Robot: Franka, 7 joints.
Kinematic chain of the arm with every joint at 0, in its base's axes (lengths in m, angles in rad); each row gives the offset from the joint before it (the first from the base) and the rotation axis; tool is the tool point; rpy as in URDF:
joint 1: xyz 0 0 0.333 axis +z
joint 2: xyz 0 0 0 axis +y
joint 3: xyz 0 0 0.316 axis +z
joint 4: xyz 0.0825 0 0 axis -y
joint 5: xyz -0.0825 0 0.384 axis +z
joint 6: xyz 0 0 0 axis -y
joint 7: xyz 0.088 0 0 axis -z
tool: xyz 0 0 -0.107 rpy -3.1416 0 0
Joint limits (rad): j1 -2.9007..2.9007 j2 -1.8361..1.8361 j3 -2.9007..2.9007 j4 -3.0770..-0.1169 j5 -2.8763..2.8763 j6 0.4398..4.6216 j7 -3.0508..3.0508
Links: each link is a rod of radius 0.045 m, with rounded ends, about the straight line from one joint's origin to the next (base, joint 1, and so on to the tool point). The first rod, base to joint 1, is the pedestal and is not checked.
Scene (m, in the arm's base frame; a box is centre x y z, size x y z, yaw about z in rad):
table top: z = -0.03
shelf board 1: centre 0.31 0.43 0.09 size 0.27 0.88 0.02 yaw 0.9
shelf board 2: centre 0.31 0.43 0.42 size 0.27 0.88 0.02 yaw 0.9
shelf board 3: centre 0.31 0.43 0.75 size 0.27 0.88 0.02 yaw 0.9
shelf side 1: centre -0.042 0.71 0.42 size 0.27 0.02 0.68 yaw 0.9
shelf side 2: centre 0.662 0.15 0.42 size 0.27 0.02 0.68 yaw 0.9
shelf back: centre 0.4 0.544 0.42 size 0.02 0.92 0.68 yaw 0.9
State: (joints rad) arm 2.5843 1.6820 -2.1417 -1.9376 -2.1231 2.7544 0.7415
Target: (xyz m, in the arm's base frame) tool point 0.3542 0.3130 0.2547
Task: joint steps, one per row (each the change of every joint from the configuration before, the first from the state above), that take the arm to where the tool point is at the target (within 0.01 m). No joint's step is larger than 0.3 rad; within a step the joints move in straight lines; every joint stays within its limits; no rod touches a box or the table.
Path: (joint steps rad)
1: 0.0222 -0.0181 -0.1265 -0.1899 0.2629 0.1071 0.0703
2: 0.0222 -0.0180 -0.1265 -0.1899 0.2629 0.1071 0.0703
3: 0.0222 -0.0181 -0.1265 -0.1899 0.2630 0.1070 0.0703
4: 0.0222 -0.0181 -0.1265 -0.1899 0.2629 0.1071 0.0703
5: 0.0222 -0.0180 -0.1265 -0.1899 0.2629 0.1071 0.0703
6: 0.0222 -0.0181 -0.1265 -0.1899 0.2629 0.1071 0.0703
7: -0.0006 0.0026 0.2218 0.0320 -0.2924 -0.0081 -0.0703
8: -0.0006 0.0025 0.2218 0.0321 -0.2924 -0.0082 -0.0703
9: -0.0006 0.0026 0.2218 0.0320 -0.2924 -0.0081 -0.0703
10: -0.0006 0.0025 0.2219 0.0321 -0.2925 -0.0081 -0.0703
11: -0.0006 0.0026 0.2218 0.0320 -0.2924 -0.0082 -0.0703
12: -0.0006 0.0025 0.2218 0.0321 -0.2924 -0.0081 -0.0703
13: -0.1931 0.0581 0.0239 0.2680 0.0858 -0.1963 0.0000
14: -0.1932 0.0580 0.0238 0.2681 0.0858 -0.1963 0.0000

